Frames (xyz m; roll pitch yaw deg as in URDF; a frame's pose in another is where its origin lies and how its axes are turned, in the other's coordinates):
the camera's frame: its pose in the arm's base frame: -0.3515 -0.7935 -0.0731 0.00 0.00 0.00
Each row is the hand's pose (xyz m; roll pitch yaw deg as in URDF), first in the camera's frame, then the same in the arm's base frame.
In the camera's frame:
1: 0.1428 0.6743 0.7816 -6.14 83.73 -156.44
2: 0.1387 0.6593 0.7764 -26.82 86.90 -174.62
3: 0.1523 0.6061 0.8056 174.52 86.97 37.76
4: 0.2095 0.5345 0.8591 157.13 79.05 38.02
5: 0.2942 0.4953 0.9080 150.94 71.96 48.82
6: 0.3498 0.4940 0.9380 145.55 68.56 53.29
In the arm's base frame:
1: -0.2087 -0.1192 0.7085 -6.14 83.73 -156.44
2: -0.2128 -0.1342 0.7033 -26.82 86.90 -174.62
3: -0.1992 -0.1874 0.7325 174.52 86.97 37.76
4: -0.1420 -0.2590 0.7860 157.13 79.05 38.02
5: -0.0573 -0.2982 0.8349 150.94 71.96 48.82
6: -0.0017 -0.2995 0.8649 145.55 68.56 53.29

